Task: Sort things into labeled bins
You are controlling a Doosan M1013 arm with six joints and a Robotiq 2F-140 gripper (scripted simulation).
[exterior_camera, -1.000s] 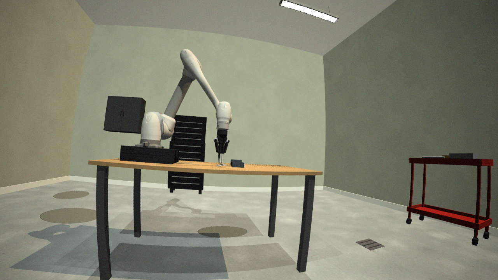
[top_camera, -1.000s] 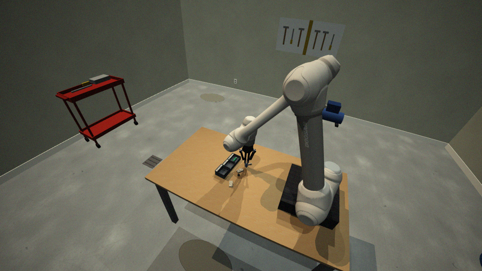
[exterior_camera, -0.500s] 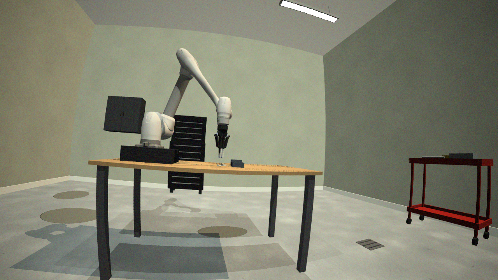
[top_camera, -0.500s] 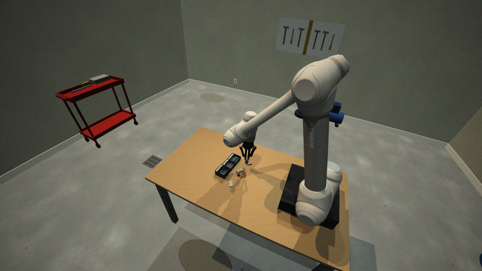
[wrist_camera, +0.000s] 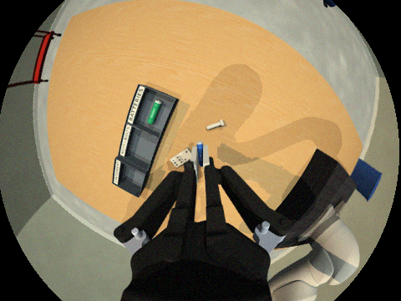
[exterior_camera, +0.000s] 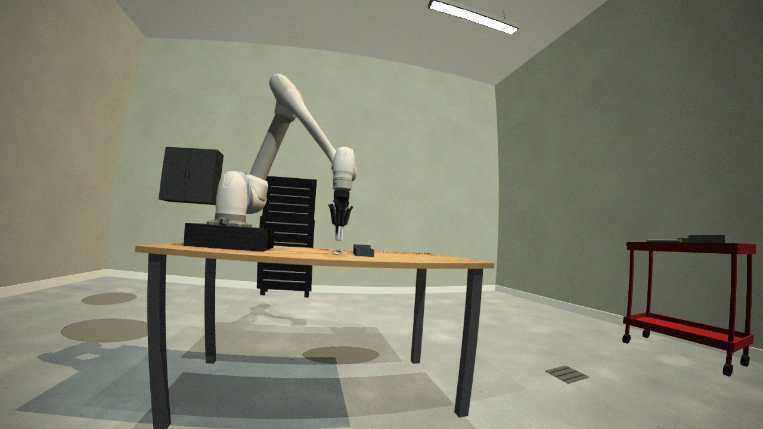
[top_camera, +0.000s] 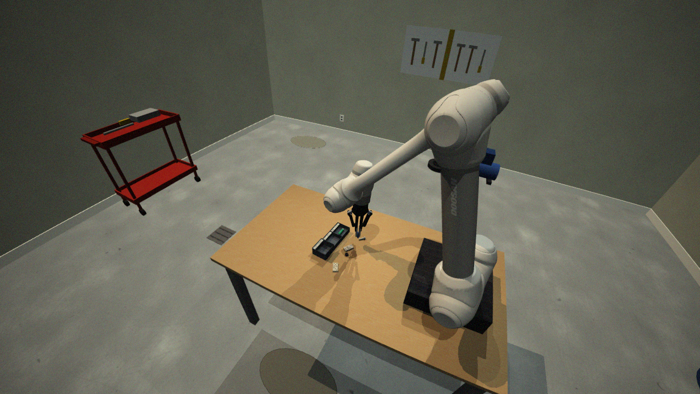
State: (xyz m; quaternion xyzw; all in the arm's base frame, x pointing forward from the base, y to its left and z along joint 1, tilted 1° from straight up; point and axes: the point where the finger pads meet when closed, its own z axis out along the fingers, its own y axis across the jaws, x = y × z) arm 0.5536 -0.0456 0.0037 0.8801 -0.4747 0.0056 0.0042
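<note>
Right now the green battery is 11 cm ahead of my hand, 2 cm to the right of it and 9 cm below it. Round my hand: domino 2 cm ahead, 5 cm to the left, 10 cm below; blue battery 3 cm below; bolt 1 cm behind, 5 cm to the right, 9 cm below.
</note>
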